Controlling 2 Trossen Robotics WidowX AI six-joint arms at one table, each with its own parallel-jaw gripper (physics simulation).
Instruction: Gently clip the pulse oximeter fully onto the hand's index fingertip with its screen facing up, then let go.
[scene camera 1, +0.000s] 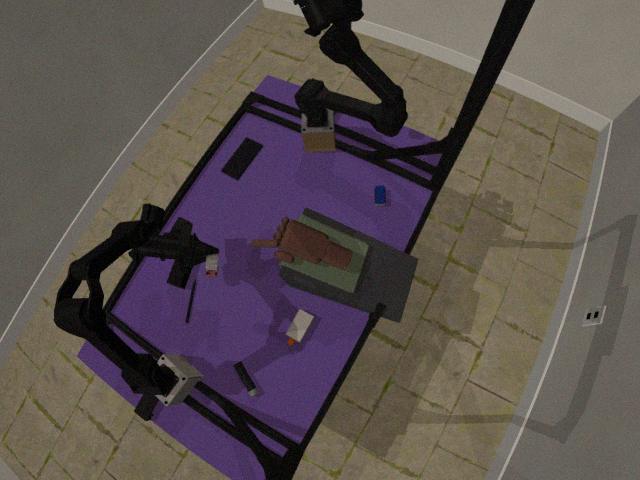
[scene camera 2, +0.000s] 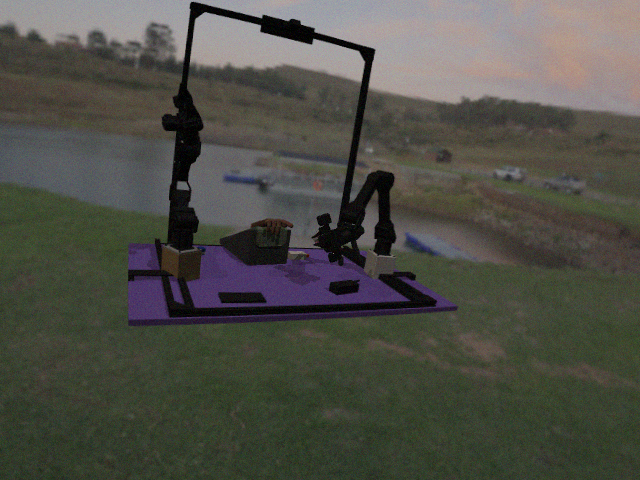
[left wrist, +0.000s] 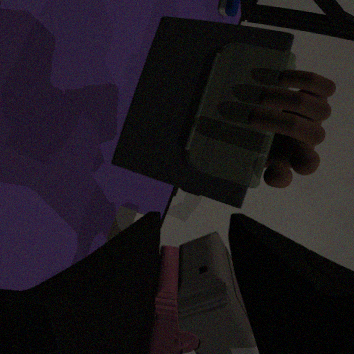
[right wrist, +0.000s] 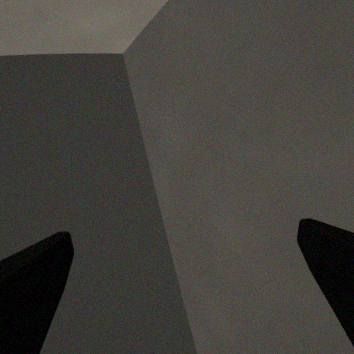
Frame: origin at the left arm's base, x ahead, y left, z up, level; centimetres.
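Seen in the pictures: left gripper, fingertip midpoint: (scene camera 1: 218, 253) (scene camera 2: 312, 241) (left wrist: 194, 223); right gripper, fingertip midpoint: (scene camera 2: 184, 90) (right wrist: 186, 236); left arm's base, link origin: (scene camera 1: 164, 380) (scene camera 2: 382, 253); right arm's base, link origin: (scene camera 1: 317, 118) (scene camera 2: 182, 247).
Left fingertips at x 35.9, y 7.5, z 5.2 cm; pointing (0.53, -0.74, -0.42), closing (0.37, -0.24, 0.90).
Note:
Pixels of each thing's top centre, then the offset from my left fingertips to it. "pt": a spot on its surface instead.
- green pad, surface spot: (scene camera 1: 338, 279) pt dz -4.1, dx +13.2, dy -28.4 cm
- pulse oximeter, top centre: (scene camera 1: 207, 260) dz +5.0, dx -3.2, dy -1.3 cm
- white box, top centre: (left wrist: 129, 247) (scene camera 1: 297, 328) (scene camera 2: 299, 252) dz -12.9, dx -3.1, dy -26.2 cm
- black cylinder, top centre: (scene camera 1: 244, 379) dz -12.9, dx -23.2, dy -23.0 cm
- blue object, top centre: (scene camera 1: 380, 193) dz -12.4, dx +43.2, dy -22.3 cm
- black slab, top centre: (scene camera 2: 242, 296) (scene camera 1: 241, 157) dz -14.9, dx +29.7, dy +23.7 cm
- thin black stick, top centre: (scene camera 1: 190, 299) dz -14.8, dx -16.4, dy +5.2 cm
- black box, top centre: (scene camera 1: 179, 267) (scene camera 2: 345, 283) dz -12.2, dx -11.0, dy +13.6 cm
The brown hand (scene camera 1: 307, 242) (scene camera 2: 271, 224) (left wrist: 295, 122) rests on a green pad (scene camera 1: 338, 279) on a dark wedge stand (scene camera 1: 388, 273) (scene camera 2: 269, 256) (left wrist: 150, 115). Its index finger (scene camera 1: 264, 242) points out to the left in scene camera 1. The pulse oximeter (scene camera 1: 211, 264) (left wrist: 202, 287) is light grey with a pink side. My left gripper (scene camera 1: 214, 251) (left wrist: 194, 223) is shut on it, above the mat and left of the index fingertip in scene camera 1, with a gap between them. My right gripper (right wrist: 186, 236) is open and empty, raised far from the hand.
A white box (scene camera 1: 300, 324) with an orange part and a black cylinder (scene camera 1: 245, 378) lie on the purple mat. A blue object (scene camera 1: 379, 194), a black slab (scene camera 1: 241, 158) (scene camera 2: 241, 297), a thin black stick (scene camera 1: 191, 302) and a black box (scene camera 2: 343, 287) are also there.

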